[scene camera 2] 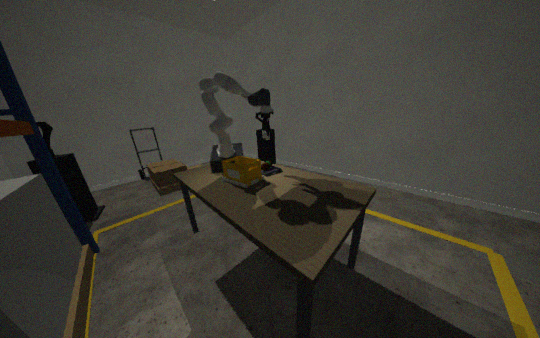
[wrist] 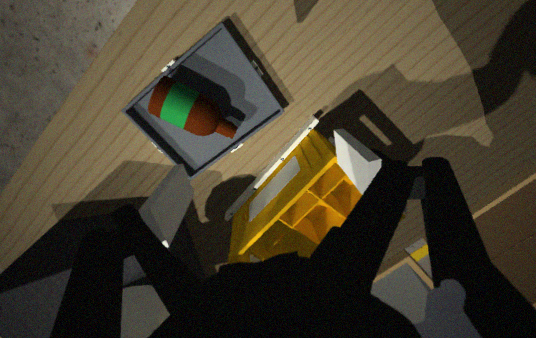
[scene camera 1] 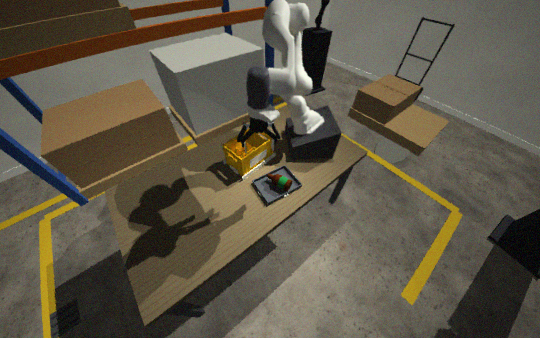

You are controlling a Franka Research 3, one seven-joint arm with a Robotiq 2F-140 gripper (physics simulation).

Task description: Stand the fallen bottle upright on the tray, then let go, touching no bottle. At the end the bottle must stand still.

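Note:
A brown bottle with a green band [scene camera 1: 280, 181] [scene camera 2: 266, 164] [wrist: 180, 105] lies on its side in the grey tray [scene camera 1: 264, 190] [scene camera 2: 274, 171] [wrist: 212, 55]. In the wrist view its neck points to the lower right, towards the yellow crate, and its base is near the tray's left side. In scene camera 2 the bottle is small and partly hidden. My gripper [scene camera 1: 260, 142] [scene camera 2: 265, 134] [wrist: 261, 163] is open and empty. It hangs above the yellow crate's area, beside the tray and apart from the bottle.
The open yellow crate [scene camera 1: 236, 160] [scene camera 2: 250, 173] [wrist: 318, 146], with inner dividers, stands beside the tray on the wooden table [scene camera 1: 220, 260] [scene camera 2: 300, 240] [wrist: 320, 65]. The black robot base block [scene camera 1: 312, 145] stands at the table's end. Boxes and a rack stand behind the table.

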